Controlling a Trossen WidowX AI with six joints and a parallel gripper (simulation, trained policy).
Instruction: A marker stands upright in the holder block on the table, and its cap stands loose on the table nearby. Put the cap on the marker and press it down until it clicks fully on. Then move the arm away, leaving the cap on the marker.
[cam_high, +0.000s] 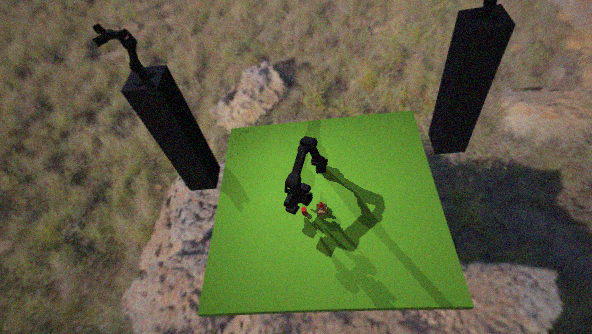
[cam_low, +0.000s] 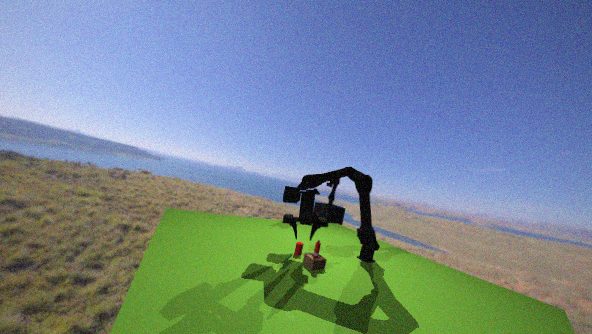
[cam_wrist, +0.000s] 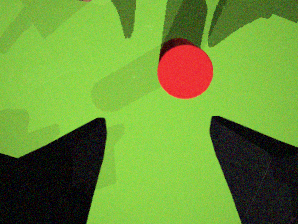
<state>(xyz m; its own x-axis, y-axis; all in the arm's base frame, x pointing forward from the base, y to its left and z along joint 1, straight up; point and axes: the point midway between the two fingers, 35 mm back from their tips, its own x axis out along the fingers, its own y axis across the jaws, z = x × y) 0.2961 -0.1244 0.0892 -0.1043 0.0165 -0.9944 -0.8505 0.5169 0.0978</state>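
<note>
My gripper tip is 2 cm short of the red cap, 2 cm to the right of it and 3 cm above it. The rest, counted from my gripper tip: holder block 2 cm ahead, 12 cm to the left, 4 cm below.
</note>
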